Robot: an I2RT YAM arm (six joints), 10 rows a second.
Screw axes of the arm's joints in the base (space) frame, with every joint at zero. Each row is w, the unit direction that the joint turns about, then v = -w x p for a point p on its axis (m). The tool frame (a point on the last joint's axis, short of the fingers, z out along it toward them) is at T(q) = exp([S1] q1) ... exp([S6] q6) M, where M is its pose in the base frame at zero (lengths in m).
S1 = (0, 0, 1, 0, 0, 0)
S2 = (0, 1, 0, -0.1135, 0, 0.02)
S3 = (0, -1, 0, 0.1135, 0, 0.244)
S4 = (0, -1, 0, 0.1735, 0, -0.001)
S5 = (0, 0, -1, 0, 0.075, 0)
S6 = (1, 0, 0, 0, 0.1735, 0)
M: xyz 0.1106 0 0.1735 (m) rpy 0 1.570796 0 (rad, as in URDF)
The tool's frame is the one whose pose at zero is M.
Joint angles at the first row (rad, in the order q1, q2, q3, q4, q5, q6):
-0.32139 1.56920 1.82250 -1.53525 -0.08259 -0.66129
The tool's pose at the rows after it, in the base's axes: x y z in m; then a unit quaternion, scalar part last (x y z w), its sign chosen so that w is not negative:
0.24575 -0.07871 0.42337 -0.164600 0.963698 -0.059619 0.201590
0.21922 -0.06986 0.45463 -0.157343 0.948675 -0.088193 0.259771
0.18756 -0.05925 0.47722 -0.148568 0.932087 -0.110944 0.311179
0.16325 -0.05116 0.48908 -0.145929 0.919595 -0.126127 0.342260
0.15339 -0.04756 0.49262 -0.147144 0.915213 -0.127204 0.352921
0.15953 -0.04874 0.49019 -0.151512 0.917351 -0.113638 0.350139
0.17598 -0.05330 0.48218 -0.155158 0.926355 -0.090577 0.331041
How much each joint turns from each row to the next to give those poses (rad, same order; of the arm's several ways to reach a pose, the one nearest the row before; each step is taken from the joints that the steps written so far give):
-0.00001 -0.04271 0.08243 0.00189 -0.00038 0.01907
0.00002 -0.07482 0.05867 0.00080 -0.00038 0.01565
-0.00001 -0.09227 0.01761 0.00875 -0.00191 0.01869
-0.00002 -0.06983 0.00074 0.00343 -0.00001 0.00494
0.00002 -0.02672 -0.00002 -0.00495 -0.00838 0.00040
-0.00003 0.01682 0.00004 -0.00115 -0.02329 -0.00040
0.00005 0.04844 0.00076 -0.01029 -0.02438 0.00042

